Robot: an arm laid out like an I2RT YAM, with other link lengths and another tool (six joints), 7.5 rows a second.
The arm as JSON. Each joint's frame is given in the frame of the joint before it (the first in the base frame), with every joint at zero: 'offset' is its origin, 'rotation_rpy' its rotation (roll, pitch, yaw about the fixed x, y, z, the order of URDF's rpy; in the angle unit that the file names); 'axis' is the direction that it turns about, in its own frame. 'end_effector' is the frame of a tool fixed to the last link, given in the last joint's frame.
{
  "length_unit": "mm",
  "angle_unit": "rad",
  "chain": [
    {
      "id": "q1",
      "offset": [
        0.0,
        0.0,
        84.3
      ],
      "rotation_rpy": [
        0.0,
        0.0,
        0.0
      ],
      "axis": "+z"
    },
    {
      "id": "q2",
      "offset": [
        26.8,
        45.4,
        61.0
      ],
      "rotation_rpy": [
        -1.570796,
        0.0,
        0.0
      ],
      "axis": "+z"
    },
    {
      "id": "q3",
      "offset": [
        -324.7,
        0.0,
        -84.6
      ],
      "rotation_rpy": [
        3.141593,
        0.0,
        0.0
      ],
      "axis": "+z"
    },
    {
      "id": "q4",
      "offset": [
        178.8,
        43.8,
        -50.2
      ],
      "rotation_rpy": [
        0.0,
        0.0,
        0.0
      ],
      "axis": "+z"
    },
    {
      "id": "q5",
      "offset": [
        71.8,
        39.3,
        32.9
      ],
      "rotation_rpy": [
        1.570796,
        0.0,
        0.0
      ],
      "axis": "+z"
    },
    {
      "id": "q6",
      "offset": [
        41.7,
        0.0,
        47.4
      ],
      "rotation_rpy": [
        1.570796,
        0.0,
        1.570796
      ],
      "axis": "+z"
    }
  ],
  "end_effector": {
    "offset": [
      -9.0,
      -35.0,
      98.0
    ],
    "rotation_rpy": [
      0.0,
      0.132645,
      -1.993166
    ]
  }
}
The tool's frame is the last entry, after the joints.
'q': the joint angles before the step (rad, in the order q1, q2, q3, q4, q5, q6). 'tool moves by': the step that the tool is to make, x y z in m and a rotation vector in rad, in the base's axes. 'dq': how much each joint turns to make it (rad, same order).
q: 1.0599 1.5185 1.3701 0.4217 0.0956 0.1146
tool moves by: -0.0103 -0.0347 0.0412 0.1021 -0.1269 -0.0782
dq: -0.0152 -0.0537 0.0163 0.0906 0.0385 -0.0782
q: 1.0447 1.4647 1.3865 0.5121 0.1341 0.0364
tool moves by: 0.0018 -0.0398 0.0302 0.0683 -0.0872 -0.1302
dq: -0.0528 -0.0447 0.0261 0.0444 0.0502 -0.0712
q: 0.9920 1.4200 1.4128 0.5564 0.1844 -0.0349
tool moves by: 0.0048 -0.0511 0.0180 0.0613 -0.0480 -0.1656
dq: -0.0866 -0.0634 -0.0152 0.0399 0.0637 -0.0480
